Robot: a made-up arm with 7 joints. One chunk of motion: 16 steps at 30 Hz.
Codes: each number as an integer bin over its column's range. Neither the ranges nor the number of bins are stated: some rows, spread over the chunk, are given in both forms.
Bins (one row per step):
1: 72 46 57 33 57 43 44
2: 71 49 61 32 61 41 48
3: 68 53 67 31 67 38 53
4: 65 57 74 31 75 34 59
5: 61 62 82 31 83 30 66
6: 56 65 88 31 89 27 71
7: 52 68 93 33 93 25 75
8: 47 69 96 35 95 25 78
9: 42 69 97 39 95 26 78
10: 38 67 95 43 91 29 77
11: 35 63 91 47 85 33 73
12: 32 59 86 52 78 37 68
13: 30 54 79 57 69 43 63
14: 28 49 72 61 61 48 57
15: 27 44 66 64 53 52 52
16: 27 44 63 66 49 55 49
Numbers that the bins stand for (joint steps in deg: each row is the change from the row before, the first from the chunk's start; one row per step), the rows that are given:
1: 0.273 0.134 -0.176 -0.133 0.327 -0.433 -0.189
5: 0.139 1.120 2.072 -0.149 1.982 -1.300 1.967
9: -0.091 1.552 3.420 -0.085 2.745 -1.567 3.142
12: -0.212 0.935 2.431 0.020 1.664 -0.833 2.163
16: -0.273 0.011 0.364 0.133 -0.182 0.367 0.301
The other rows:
2: 0.261 0.319 0.184 -0.141 0.582 -0.567 0.203
3: 0.224 0.566 0.723 -0.149 0.964 -0.767 0.693
4: 0.188 0.812 1.353 -0.149 1.473 -1.033 1.281
6: 0.079 1.305 2.611 -0.149 2.364 -1.500 2.457
7: 0.030 1.490 3.061 -0.133 2.618 -1.633 2.848
8: -0.030 1.552 3.330 -0.117 2.745 -1.633 3.142
10: -0.139 1.428 3.240 -0.053 2.491 -1.367 3.044
11: -0.176 1.182 2.881 -0.020 2.109 -1.100 2.653
13: -0.236 0.627 1.802 0.061 1.091 -0.433 1.673
14: -0.261 0.319 1.173 0.093 0.582 -0.100 1.085
15: -0.273 0.011 0.633 0.117 0.073 0.167 0.595

